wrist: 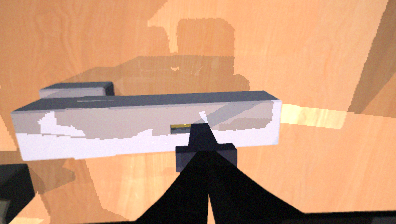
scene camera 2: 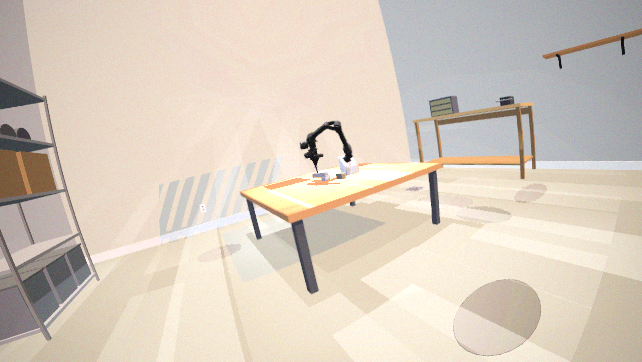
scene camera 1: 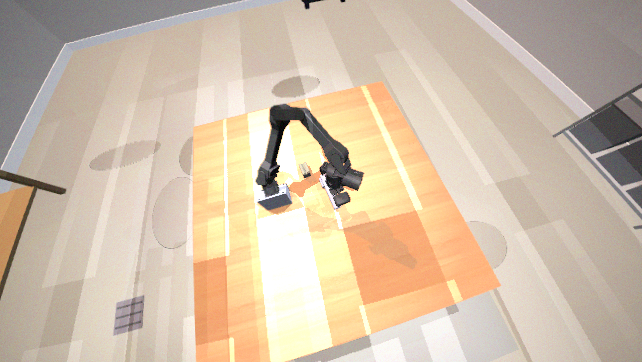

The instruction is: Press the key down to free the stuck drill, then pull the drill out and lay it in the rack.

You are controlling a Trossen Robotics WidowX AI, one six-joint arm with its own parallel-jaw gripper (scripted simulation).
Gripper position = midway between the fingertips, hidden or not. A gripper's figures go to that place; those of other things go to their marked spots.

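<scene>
My gripper (wrist: 206, 159) is 0.12 m from the lens; a grey block (wrist: 83, 120) is 0.18 m from the lens.
</scene>
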